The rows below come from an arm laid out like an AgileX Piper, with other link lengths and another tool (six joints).
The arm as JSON. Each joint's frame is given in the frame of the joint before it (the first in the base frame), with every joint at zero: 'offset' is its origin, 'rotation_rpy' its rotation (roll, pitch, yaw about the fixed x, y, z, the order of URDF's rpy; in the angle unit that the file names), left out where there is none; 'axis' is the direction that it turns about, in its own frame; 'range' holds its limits. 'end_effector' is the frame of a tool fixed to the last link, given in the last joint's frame.
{
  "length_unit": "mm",
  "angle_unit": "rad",
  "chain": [
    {
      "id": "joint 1",
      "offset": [
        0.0,
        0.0,
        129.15
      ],
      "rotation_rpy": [
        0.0,
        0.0,
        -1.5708
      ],
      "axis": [
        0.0,
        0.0,
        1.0
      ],
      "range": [
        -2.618,
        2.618
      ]
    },
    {
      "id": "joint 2",
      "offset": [
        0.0,
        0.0,
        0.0
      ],
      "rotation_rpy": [
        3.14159,
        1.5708,
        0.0
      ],
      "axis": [
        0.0,
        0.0,
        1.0
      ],
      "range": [
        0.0,
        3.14
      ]
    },
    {
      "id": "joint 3",
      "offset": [
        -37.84,
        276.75,
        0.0
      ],
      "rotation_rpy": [
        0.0,
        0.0,
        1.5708
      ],
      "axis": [
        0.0,
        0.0,
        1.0
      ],
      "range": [
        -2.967,
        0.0
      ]
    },
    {
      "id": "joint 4",
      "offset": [
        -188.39,
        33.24,
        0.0
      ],
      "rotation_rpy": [
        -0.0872,
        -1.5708,
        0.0
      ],
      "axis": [
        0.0,
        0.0,
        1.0
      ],
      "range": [
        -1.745,
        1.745
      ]
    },
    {
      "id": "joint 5",
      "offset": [
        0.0,
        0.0,
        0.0
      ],
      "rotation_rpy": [
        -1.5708,
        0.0,
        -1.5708
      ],
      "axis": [
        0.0,
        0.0,
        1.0
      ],
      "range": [
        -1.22,
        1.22
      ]
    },
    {
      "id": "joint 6",
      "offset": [
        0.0,
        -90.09,
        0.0
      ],
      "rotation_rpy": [
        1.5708,
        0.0,
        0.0
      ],
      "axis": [
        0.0,
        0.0,
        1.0
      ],
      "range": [
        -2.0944,
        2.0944
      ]
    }
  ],
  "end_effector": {
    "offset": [
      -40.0,
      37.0,
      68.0
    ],
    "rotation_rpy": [
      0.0,
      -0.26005,
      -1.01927
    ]
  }
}
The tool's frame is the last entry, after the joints.
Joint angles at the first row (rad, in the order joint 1, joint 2, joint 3, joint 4, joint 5, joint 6):
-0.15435 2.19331 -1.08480 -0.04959 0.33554 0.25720
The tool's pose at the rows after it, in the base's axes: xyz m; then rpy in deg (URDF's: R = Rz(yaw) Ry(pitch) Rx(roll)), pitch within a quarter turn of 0, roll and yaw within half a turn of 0:
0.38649, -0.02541, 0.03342, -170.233, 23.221, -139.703
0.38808, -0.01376, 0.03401, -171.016, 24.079, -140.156
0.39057, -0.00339, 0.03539, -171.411, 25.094, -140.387
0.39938, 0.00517, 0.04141, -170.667, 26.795, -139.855
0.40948, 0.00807, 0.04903, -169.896, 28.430, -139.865
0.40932, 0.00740, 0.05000, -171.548, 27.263, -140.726
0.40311, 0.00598, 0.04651, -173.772, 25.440, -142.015
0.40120, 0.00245, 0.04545, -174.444, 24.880, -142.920
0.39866, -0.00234, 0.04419, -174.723, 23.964, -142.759
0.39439, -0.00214, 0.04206, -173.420, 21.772, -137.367
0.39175, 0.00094, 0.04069, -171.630, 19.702, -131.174
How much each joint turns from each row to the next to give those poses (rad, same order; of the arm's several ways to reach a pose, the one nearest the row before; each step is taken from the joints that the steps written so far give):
0.02326 0.00125 0.00002 0.02818 -0.00390 0.00309
0.02990 0.00000 -0.00001 0.03711 -0.00114 0.00067
0.02686 0.00000 -0.00242 0.03269 -0.00575 0.00004
0.02301 0.00002 -0.02743 0.02234 -0.00219 0.00048
0.00791 -0.00003 -0.03896 0.01775 0.00999 0.00010
-0.00392 0.00003 -0.02977 0.00117 0.06221 -0.00004
-0.00619 -0.00003 -0.00258 0.00227 0.04970 -0.00002
-0.00936 0.00003 -0.00045 0.00022 0.01473 0.00214
-0.01335 -0.00002 -0.00076 -0.01107 0.01614 -0.00868
-0.00106 0.00002 -0.00002 -0.05885 0.01368 -0.03962
0.00905 0.00000 0.00003 -0.06754 0.00071 -0.03467

